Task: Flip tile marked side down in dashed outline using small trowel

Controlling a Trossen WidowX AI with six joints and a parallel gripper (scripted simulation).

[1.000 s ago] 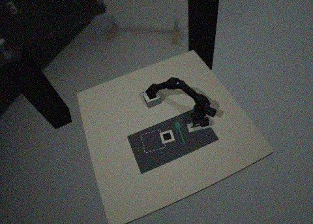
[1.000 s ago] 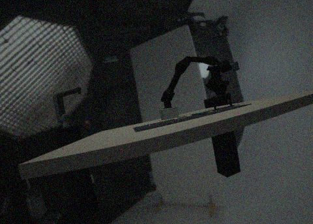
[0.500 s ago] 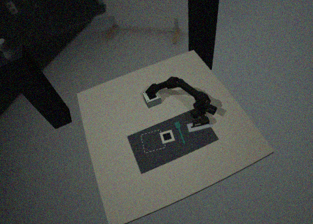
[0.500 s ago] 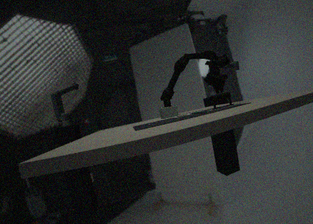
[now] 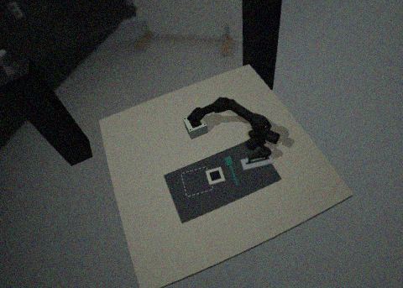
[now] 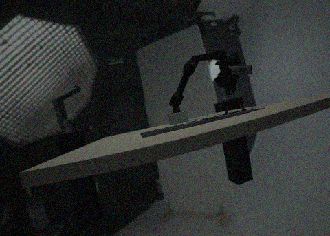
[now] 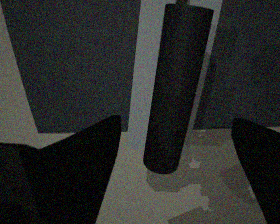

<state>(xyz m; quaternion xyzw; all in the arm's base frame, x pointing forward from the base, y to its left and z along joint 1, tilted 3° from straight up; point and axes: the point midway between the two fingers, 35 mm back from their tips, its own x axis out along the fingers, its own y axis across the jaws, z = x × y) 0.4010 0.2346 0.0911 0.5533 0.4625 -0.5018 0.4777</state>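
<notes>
The teal trowel is 170 mm to the right of my gripper tip, 110 mm below it and 40 mm behind it. Also, from my gripper tip: tile: 280 mm to the right, 110 mm below, 30 mm behind; then dark mat: 250 mm to the right, 140 mm below, 10 mm behind.
</notes>
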